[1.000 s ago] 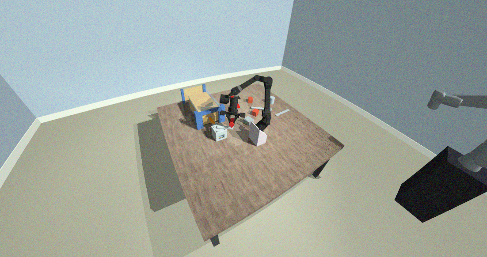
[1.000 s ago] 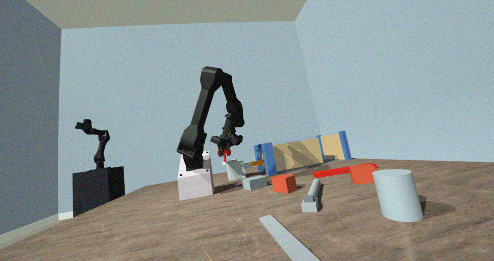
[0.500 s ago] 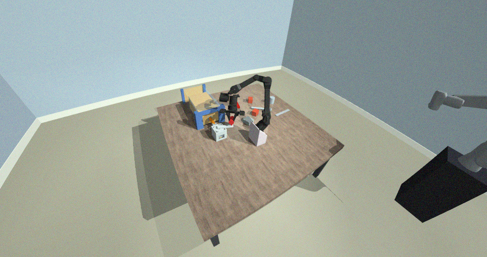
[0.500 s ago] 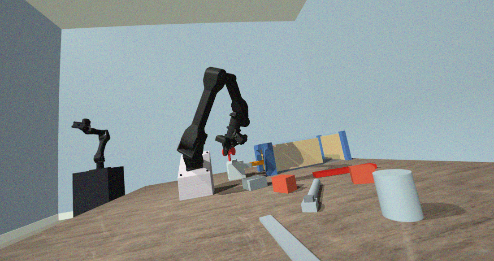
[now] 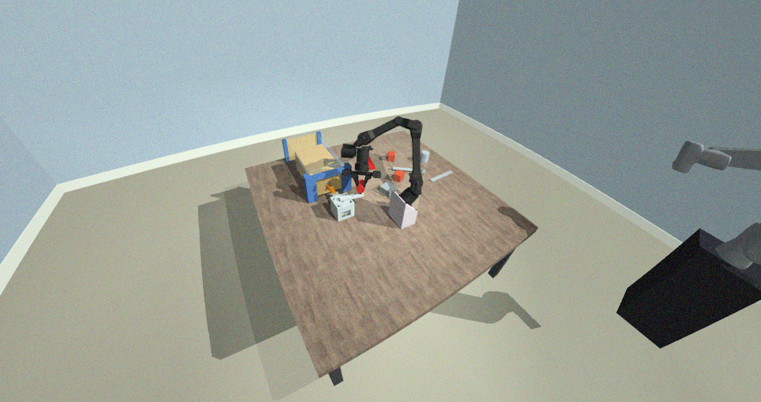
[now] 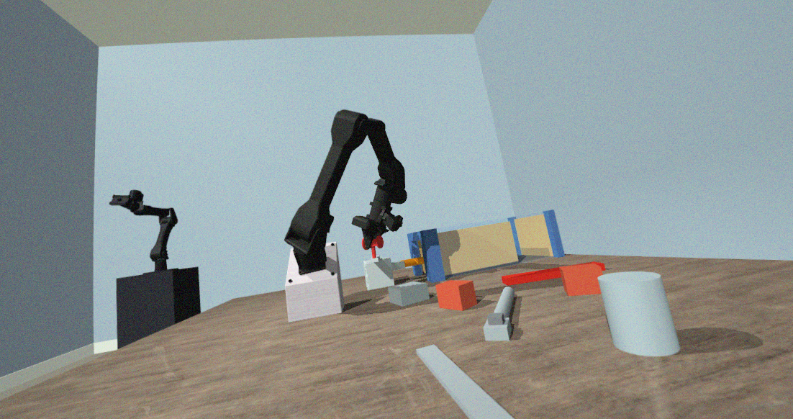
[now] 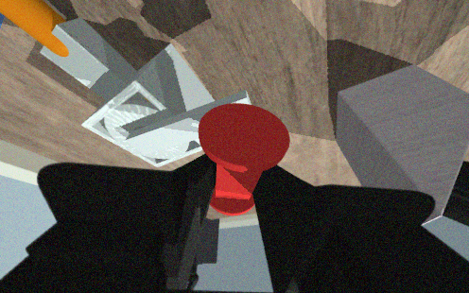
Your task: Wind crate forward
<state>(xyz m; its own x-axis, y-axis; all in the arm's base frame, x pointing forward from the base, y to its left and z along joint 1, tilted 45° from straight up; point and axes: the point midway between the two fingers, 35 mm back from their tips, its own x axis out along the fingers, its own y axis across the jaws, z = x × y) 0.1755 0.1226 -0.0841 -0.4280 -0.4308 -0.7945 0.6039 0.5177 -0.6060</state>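
My gripper tip is now 3 cm to the right of the winch handle, 3 cm above it and 2 cm short of it. The rest, counted from my gripper tip: blue steel frame: 18 cm ahead, 9 cm to the left, 3 cm below; grey winch: 10 cm below, 8 cm to the left, 1 cm ahead; red knob: 1 cm to the right, 1 cm ahead.
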